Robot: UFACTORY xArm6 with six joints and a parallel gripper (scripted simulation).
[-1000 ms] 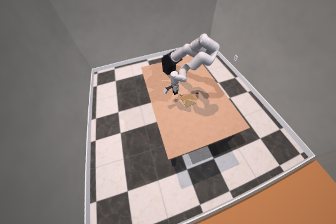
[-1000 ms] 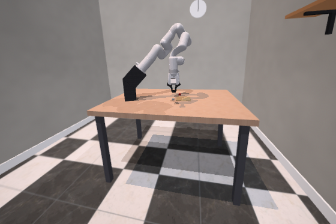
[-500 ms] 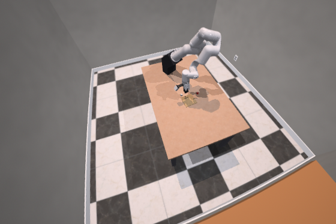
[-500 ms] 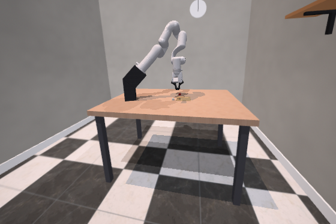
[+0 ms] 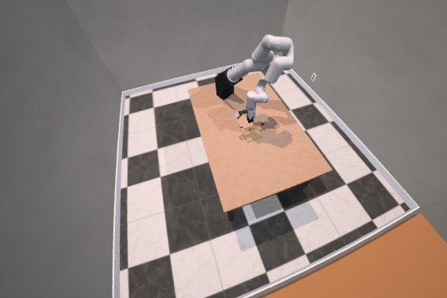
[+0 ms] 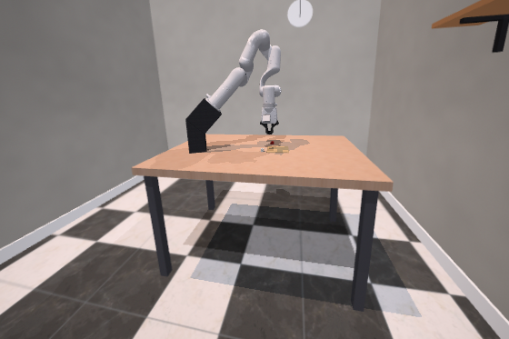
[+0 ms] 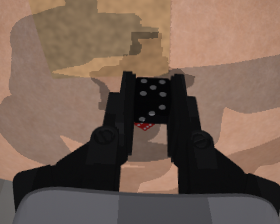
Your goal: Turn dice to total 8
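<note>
My gripper is now 12 cm above the tan mat, 5 cm short of it and 1 cm to the right of it. Round my hand: white die: 12 cm below, 6 cm to the right, 3 cm behind; then red die: 13 cm to the left, 12 cm below, 3 cm behind.
</note>
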